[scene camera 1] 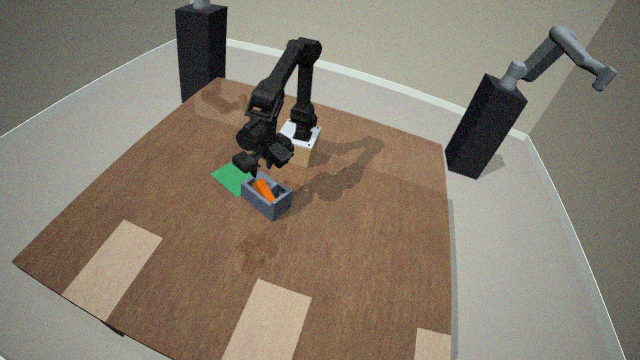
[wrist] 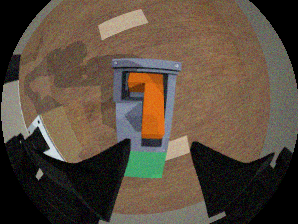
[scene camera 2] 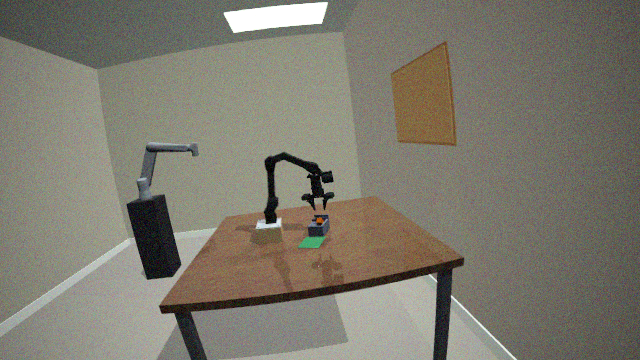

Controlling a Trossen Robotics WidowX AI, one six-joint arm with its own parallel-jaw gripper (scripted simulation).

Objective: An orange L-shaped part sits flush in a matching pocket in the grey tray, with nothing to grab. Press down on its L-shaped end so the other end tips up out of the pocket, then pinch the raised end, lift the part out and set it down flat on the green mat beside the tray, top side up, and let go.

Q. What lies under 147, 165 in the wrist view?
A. A green mat.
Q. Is my gripper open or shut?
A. Open.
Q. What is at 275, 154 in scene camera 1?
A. My gripper.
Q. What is my gripper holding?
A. Nothing.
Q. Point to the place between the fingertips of my gripper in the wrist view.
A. At 162, 145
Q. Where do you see an orange L-shaped part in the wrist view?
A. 153, 118
